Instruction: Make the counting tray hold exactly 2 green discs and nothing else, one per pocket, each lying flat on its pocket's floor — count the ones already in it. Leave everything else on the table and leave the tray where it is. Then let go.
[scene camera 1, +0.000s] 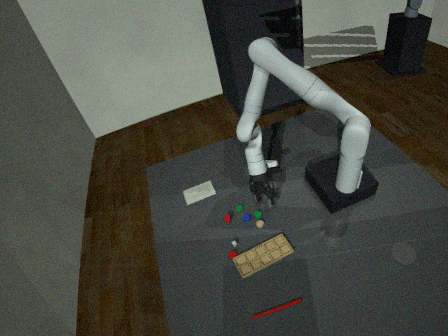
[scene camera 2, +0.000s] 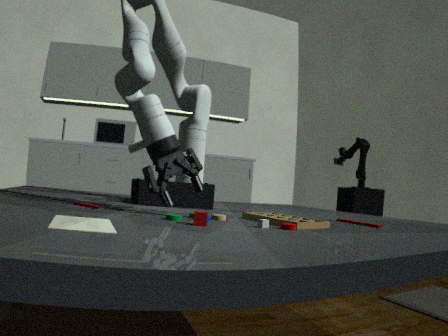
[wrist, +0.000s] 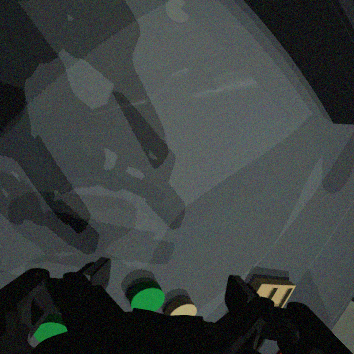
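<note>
The tan counting tray (scene camera 1: 263, 255) (scene camera 2: 320, 225) (wrist: 280, 287) lies flat on the table; no disc shows in its pockets in scene camera 1. One green disc (scene camera 1: 258, 214) (scene camera 2: 192, 215) (wrist: 148, 300) lies on the table beside the tan disc, partly hidden in scene camera 2. Another green disc (scene camera 1: 239, 208) (scene camera 2: 174, 217) (wrist: 50, 331) lies farther from the tray, partly cut off by the gripper in the wrist view. My gripper (scene camera 1: 265, 203) (scene camera 2: 185, 197) (wrist: 168, 280) is open and empty, tilted, above the table on the arm-base side of the green discs.
A blue disc (scene camera 1: 246, 218), tan disc (scene camera 1: 260, 224) (wrist: 184, 310) and red cube (scene camera 1: 227, 218) (scene camera 2: 200, 218) lie near the green discs. A white cube (scene camera 1: 234, 243) (scene camera 2: 263, 223) and red disc (scene camera 1: 232, 255) (scene camera 2: 288, 226) are by the tray's end. A red bar (scene camera 1: 277, 308) and pale card (scene camera 1: 199, 192) lie farther out.
</note>
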